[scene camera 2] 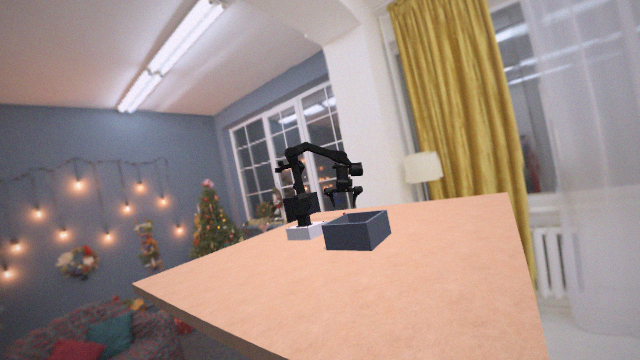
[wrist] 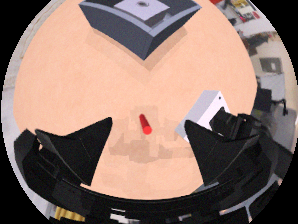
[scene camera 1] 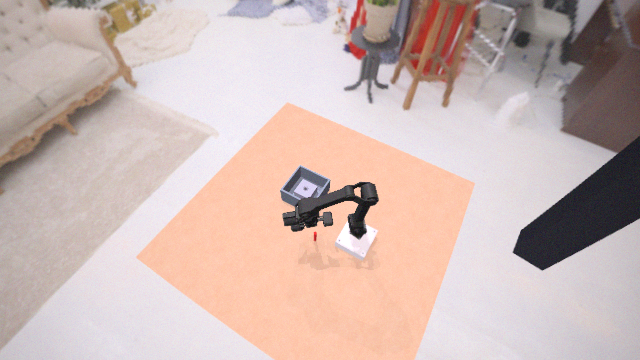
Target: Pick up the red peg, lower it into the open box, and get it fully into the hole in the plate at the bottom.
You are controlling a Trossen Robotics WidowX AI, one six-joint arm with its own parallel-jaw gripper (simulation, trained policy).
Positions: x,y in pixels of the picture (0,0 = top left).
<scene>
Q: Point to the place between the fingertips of my gripper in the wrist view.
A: At 149,122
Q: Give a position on a grey box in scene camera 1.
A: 287,191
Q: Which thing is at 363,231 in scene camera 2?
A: A grey box.
</scene>
